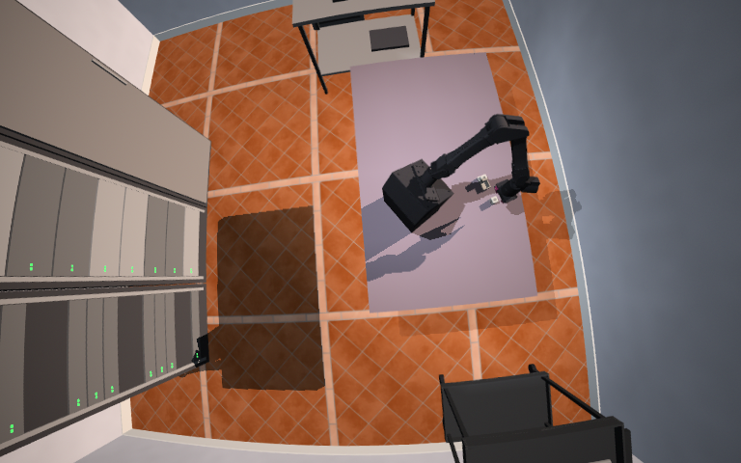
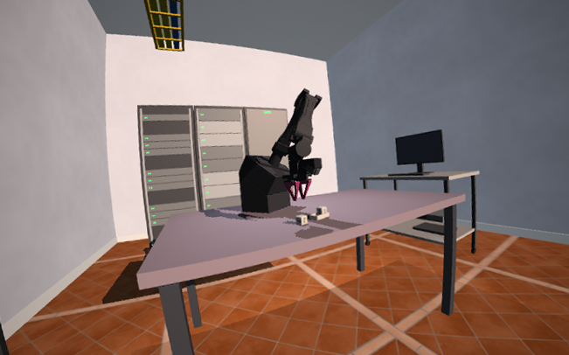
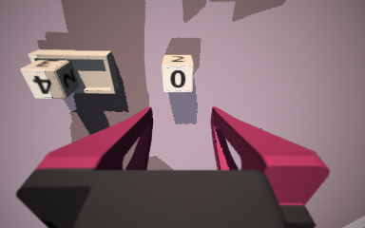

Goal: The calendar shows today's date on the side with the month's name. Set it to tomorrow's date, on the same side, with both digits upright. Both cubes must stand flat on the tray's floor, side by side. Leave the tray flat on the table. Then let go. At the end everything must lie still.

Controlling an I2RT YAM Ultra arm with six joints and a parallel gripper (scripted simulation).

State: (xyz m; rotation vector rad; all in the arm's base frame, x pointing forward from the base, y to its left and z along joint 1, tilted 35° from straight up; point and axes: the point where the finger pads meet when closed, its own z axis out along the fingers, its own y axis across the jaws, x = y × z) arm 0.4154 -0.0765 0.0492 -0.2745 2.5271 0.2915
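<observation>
The cream digit cube lies 9 cm below my hand. Round my hand: cream tray (11 cm to the left, 9 cm below, 4 cm behind).
</observation>
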